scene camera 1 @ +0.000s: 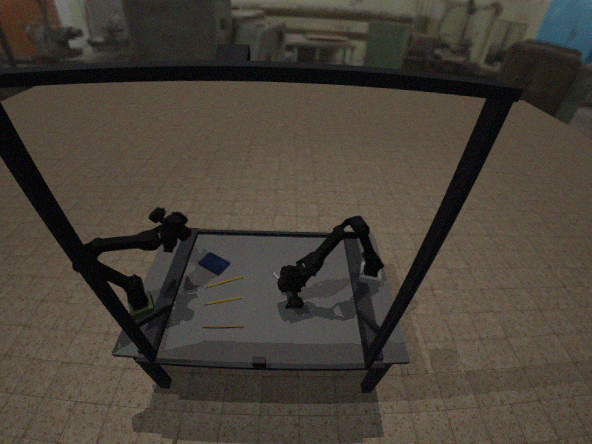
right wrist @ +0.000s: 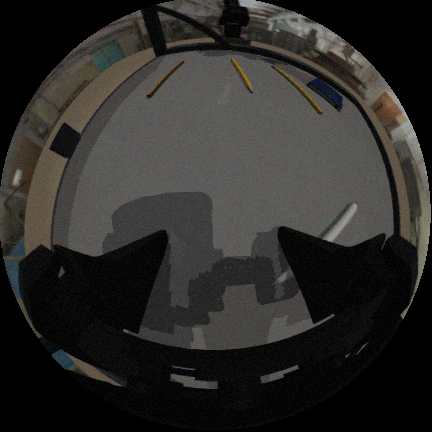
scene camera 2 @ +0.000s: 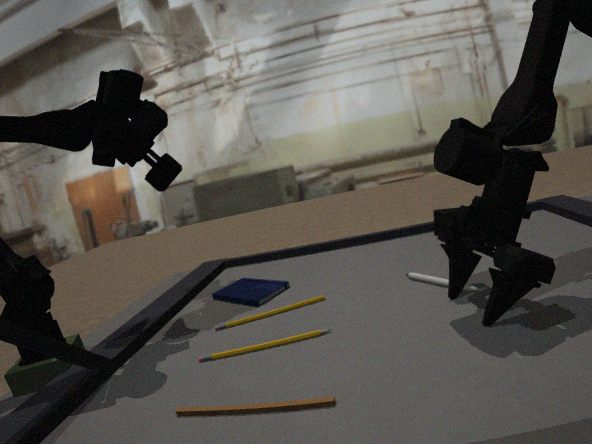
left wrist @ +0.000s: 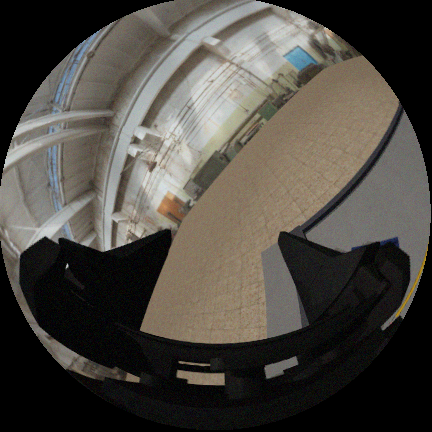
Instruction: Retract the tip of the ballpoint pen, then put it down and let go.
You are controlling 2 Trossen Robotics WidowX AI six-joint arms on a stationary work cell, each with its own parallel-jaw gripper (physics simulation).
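Pixels of known places: left gripper, fingertip midpoint: (scene camera 2: 149, 154) (left wrist: 226, 236); right gripper, fingertip midpoint: (scene camera 1: 283, 299) (right wrist: 223, 234) (scene camera 2: 467, 311); left arm's base, origin of the base link: (scene camera 1: 139, 303) (right wrist: 231, 36); right arm's base, origin of the base link: (scene camera 1: 370, 271).
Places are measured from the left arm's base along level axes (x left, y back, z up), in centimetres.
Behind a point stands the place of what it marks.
The white ballpoint pen (scene camera 1: 276, 275) {z -3.0, x -13.0, y -62.5 cm} (scene camera 2: 427, 278) {z -3.1, x -14.9, y -62.3 cm} (right wrist: 342, 220) {z -3.0, x -14.8, y -62.4 cm} lies on the grey table. In the right wrist view one of my right fingers hides its middle; its blunt end shows beyond that finger and its narrow end shows in shadow between the fingers. Whether the tip is out is too small to tell. My right gripper (scene camera 2: 470, 312) {z -3.8, x -26.6, y -59.0 cm} (right wrist: 223, 234) {z -3.8, x -26.6, y -59.0 cm} is open and empty, pointing down low over the table close to the pen, with the pen off to one side of the gap's middle. My left gripper (left wrist: 226, 236) {z 28.2, x 17.8, y -25.9 cm} is open and empty, raised away over the table's left edge.
A dark blue book (scene camera 1: 214, 263) {z -2.8, x 8.9, y -38.0 cm} (scene camera 2: 250, 291) {z -2.8, x 7.4, y -37.8 cm} (right wrist: 326, 93) {z -2.8, x 5.0, y -40.8 cm} lies at the back left. Two yellow pencils (scene camera 2: 270, 313) {z -3.5, x -4.3, y -38.3 cm} (scene camera 2: 265, 345) {z -3.5, x -14.3, y -34.6 cm} and an orange stick (scene camera 2: 256, 407) {z -3.3, x -26.7, y -30.1 cm} (scene camera 1: 223, 327) {z -3.5, x -26.5, y -29.5 cm} lie left of the pen. Dark frame posts (scene camera 1: 452, 192) {z 79.1, x -68.9, y -72.4 cm} (scene camera 1: 37, 192) {z 77.2, x -27.1, y 0.0 cm} stand at the table's sides.
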